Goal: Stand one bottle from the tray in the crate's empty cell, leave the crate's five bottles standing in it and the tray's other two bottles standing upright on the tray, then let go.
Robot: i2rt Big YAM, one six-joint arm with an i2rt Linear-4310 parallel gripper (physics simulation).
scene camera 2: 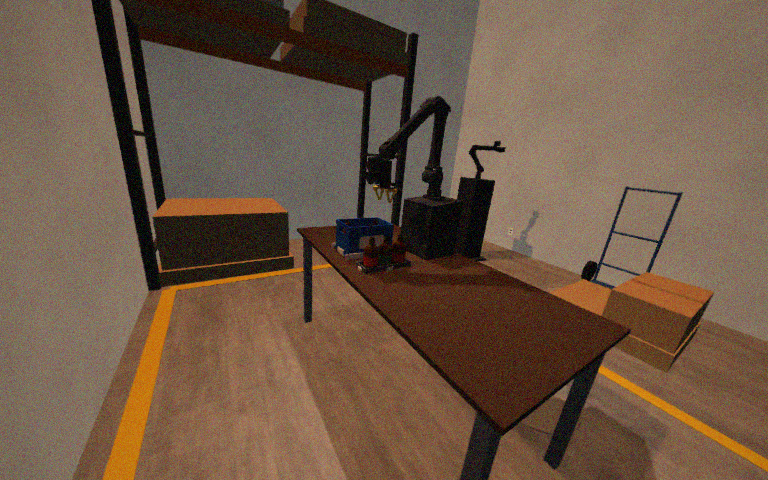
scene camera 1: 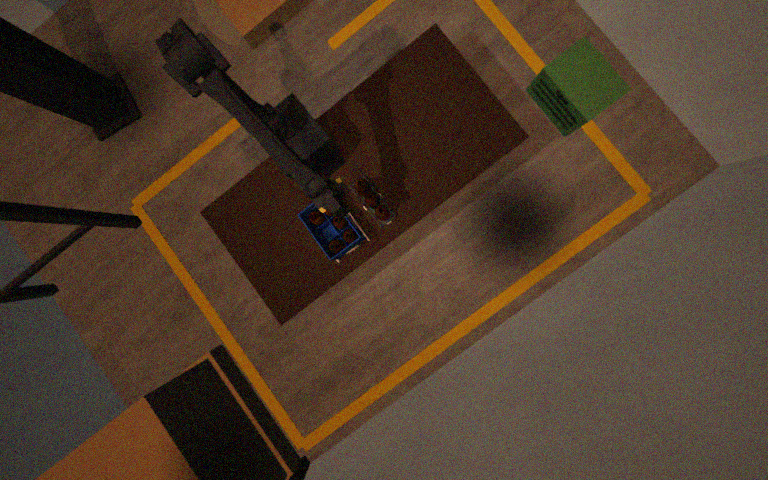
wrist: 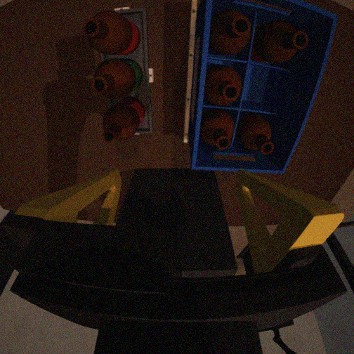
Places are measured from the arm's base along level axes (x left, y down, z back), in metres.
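Pixels of known places: gripper, fingertip midpoint: [scene camera 2: 384, 201]; arm's base at its link origin: [scene camera 2: 433, 198] [scene camera 1: 279, 132].
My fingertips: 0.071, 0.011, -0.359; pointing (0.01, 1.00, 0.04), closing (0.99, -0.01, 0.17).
Note:
Ahead of a thing's pixels: the offset from my fingertips to its top centre, as dx, dy, dz. "spot": to the spot under its first point. Level surfaces: height alone.
The blue crate @(-0.111, +0.138, -0.059) [scene camera 1: 314, 237] [scene camera 2: 346, 240] [wrist: 240, 170] stands on the table with five brown bottles upright in it; its empty cell [wrist: 256, 82] is the middle one of the right column in the wrist view. The grey tray @(spot: +0.182, +0.299, -0.020) [scene camera 2: 390, 267] [wrist: 146, 95] lies beside it with three upright bottles in a row: one with a red label [wrist: 112, 32], one with a green label [wrist: 117, 77] and another with a red label [wrist: 122, 120]. My gripper [scene camera 1: 330, 195] [scene camera 2: 385, 198] [wrist: 178, 175] is open and empty, above the bottles, near the crate's arm-side end. Crate bottles are mostly hidden in scene camera 2.
The brown table @(dy +0.313) [scene camera 1: 271, 266] [scene camera 2: 481, 316] carries both. The arm's black pedestal [scene camera 2: 427, 226] stands behind its far edge. A second small arm on a tall black stand [scene camera 2: 475, 215] is beside it. A shelf rack [scene camera 2: 405, 113] and a large box [scene camera 2: 220, 240] stand beyond.

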